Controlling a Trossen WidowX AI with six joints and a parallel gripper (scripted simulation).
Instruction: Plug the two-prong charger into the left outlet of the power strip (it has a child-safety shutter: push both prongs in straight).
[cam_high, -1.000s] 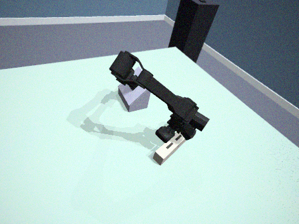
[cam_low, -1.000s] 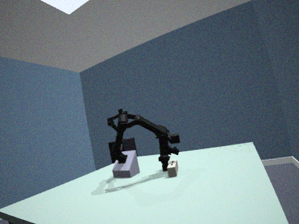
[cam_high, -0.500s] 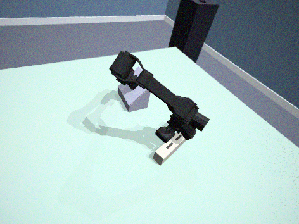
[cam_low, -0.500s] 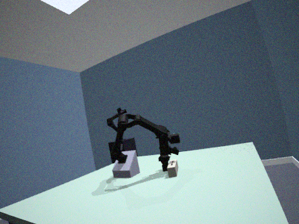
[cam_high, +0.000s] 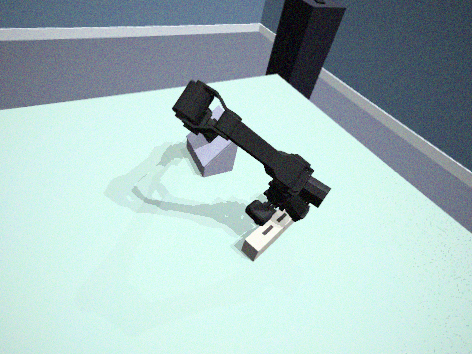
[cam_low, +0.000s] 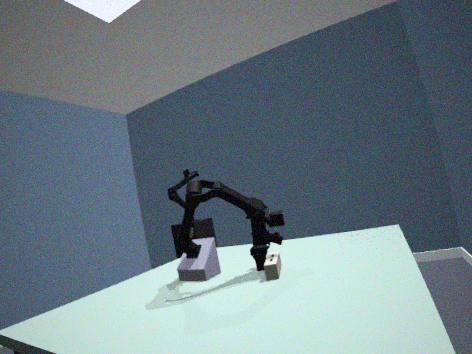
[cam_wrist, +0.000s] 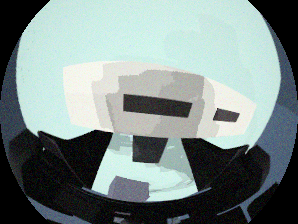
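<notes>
Now: the dark charger 10 mm to the left of my gripper tip, 10 mm ahead of it and 10 mm above it.
</notes>
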